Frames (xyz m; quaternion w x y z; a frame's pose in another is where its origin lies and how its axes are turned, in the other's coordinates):
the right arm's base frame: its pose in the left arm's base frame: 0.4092 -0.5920 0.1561 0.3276 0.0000 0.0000 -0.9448
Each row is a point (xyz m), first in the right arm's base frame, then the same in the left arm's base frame.
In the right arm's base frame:
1: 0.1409 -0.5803 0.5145
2: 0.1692 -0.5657 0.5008
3: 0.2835 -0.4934 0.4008
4: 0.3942 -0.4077 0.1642
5: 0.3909 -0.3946 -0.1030
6: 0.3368 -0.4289 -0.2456
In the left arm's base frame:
1: -0.0607 -0.2235 0.6706
2: -0.0739 -0.2525 0.6569
3: -0.1189 -0.3800 0.5569
4: -0.1528 -0.5158 0.3203
5: -0.1421 -0.5241 0.0531
6: -0.1208 -0.4637 -0.0895

